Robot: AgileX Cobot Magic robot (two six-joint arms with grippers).
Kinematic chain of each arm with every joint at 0, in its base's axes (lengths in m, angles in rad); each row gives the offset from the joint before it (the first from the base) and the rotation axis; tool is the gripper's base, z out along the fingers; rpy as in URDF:
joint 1: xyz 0 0 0.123 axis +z
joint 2: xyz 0 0 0 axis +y
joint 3: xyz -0.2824 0 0.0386 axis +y
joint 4: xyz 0.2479 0 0.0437 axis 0.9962 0 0.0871
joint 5: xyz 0 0 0 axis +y
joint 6: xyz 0.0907 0 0.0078 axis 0.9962 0 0.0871
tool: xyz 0 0 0 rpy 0 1.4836 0
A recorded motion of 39 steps. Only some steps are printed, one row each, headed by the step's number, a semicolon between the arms.
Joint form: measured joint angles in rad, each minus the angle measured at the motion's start. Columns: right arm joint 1, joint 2, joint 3, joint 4, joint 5, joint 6; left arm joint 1, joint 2, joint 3, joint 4, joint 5, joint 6.
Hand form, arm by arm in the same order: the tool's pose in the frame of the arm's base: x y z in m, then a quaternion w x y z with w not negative. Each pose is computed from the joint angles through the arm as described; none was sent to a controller.
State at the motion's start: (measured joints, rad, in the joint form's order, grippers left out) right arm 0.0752 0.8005 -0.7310 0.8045 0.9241 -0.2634; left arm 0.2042 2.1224 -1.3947 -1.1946 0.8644 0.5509
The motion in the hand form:
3: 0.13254 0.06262 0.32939 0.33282 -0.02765 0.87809 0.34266; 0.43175 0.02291 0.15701 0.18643 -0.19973 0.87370 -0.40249
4: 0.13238 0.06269 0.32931 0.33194 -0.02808 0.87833 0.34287; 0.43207 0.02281 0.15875 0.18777 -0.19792 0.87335 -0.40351
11: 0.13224 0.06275 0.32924 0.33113 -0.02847 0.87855 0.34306; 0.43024 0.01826 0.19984 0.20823 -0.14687 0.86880 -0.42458
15: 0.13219 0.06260 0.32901 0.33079 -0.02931 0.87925 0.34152; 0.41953 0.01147 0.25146 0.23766 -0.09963 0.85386 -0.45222
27: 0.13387 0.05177 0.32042 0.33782 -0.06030 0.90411 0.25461; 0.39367 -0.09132 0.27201 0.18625 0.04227 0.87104 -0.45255
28: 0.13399 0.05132 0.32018 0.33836 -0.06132 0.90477 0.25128; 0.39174 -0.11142 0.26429 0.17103 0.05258 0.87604 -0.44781
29: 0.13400 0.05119 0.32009 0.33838 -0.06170 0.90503 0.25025; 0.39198 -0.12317 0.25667 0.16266 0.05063 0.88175 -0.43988
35: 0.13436 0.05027 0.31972 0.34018 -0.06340 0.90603 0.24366; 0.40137 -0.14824 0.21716 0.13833 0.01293 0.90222 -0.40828
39: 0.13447 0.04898 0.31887 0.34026 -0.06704 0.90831 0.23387; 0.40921 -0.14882 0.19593 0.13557 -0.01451 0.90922 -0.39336
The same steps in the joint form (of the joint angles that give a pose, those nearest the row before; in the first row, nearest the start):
3: 0.0000 0.0000 0.0000 0.0000 0.0022 0.0000; 0.0000 0.0000 -0.0054 -0.0012 0.0110 0.0000
4: 0.0000 0.0000 0.0000 0.0000 0.0042 0.0000; 0.0000 -0.0021 -0.0086 -0.0012 0.0141 0.0000
11: 0.0000 0.0000 0.0000 0.0000 0.0061 0.0000; 0.0000 -0.0682 -0.0549 0.0135 0.1020 0.0040
15: 0.0000 0.0000 0.0000 -0.0037 0.0071 0.0000; 0.0000 -0.1653 -0.0850 -0.0073 0.1885 0.0063
27: 0.0000 0.0000 0.0000 -0.1947 -0.0027 -0.0008; -0.2533 -0.2382 -0.0731 0.0806 0.2099 -0.0117
28: 0.0000 0.0000 0.0000 -0.2018 -0.0038 -0.0008; -0.3077 -0.2236 -0.0707 0.0966 0.1855 -0.0296
29: 0.0000 0.0000 0.0000 -0.2041 -0.0038 -0.0007; -0.3412 -0.2088 -0.0694 0.1132 0.1547 -0.0530
35: 0.0000 0.0000 0.0000 -0.2177 -0.0077 -0.0008; -0.4139 -0.1214 -0.0695 0.1562 0.0345 -0.1384
39: 0.0000 0.0000 0.0000 -0.2391 -0.0077 -0.0008; -0.4186 -0.0738 -0.0684 0.1612 -0.0235 -0.1604

